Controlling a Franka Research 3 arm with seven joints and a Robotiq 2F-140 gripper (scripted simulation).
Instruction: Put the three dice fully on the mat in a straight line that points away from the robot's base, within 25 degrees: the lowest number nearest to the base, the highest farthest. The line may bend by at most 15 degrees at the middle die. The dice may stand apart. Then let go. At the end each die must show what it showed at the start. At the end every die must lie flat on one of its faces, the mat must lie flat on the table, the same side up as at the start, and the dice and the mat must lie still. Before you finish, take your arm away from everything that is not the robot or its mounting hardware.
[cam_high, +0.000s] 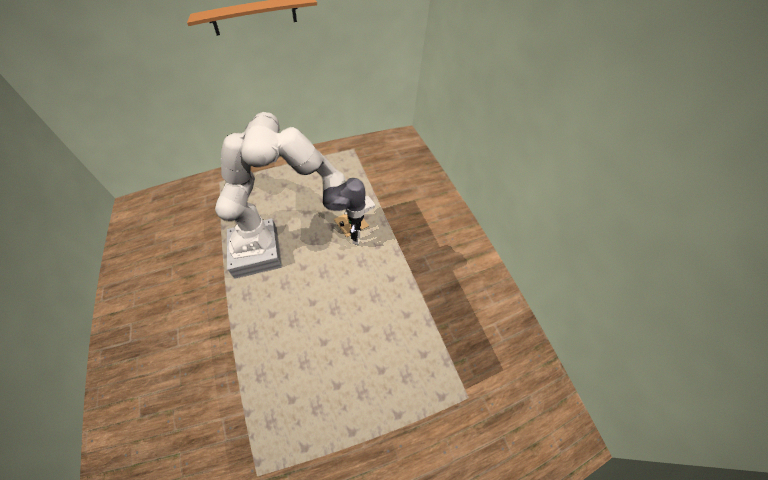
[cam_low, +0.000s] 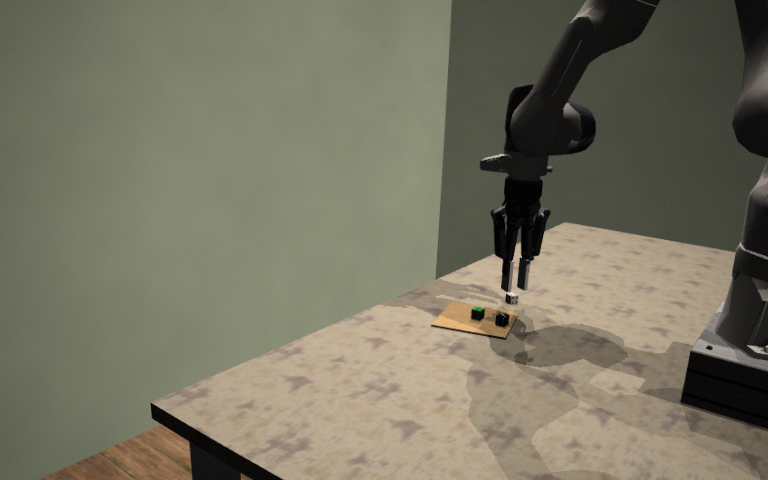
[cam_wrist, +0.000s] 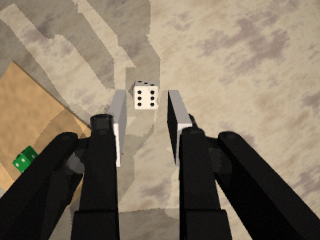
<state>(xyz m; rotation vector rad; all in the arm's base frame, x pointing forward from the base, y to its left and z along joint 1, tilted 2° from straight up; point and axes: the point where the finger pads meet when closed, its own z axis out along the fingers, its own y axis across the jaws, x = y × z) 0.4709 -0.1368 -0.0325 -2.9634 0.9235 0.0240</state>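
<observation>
The white die lies 50 mm below my hand. The rest, counted from my hand: tan mat: 20 mm ahead, 140 mm to the left, 60 mm below; then green die: 20 mm ahead, 140 mm to the left, 50 mm below; then black die: 40 mm behind, 140 mm to the left, 50 mm below.
</observation>
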